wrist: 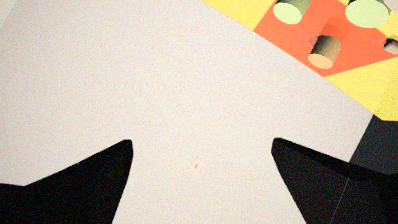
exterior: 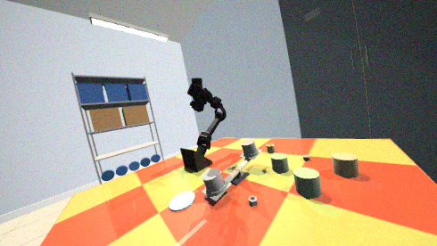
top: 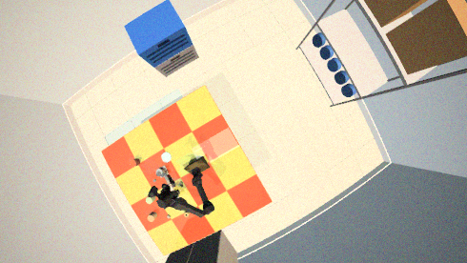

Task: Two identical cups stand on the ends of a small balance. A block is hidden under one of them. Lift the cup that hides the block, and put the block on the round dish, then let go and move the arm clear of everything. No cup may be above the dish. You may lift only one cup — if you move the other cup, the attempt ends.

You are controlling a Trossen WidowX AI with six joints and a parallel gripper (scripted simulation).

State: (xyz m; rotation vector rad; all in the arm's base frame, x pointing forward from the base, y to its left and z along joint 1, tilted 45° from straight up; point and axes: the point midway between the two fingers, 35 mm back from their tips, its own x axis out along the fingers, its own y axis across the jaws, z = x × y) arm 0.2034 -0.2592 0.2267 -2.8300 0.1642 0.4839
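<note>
The cup is 33 cm below my gripper tip, 15 cm to the right of it and 4 cm ahead of it. From my gripper tip the other things lie so: balance beam: 36 cm below, 6 cm ahead; nut: 38 cm below, 18 cm ahead, 10 cm to the right; pale green block: 34 cm below, 13 cm to the right, 4 cm ahead.
</note>
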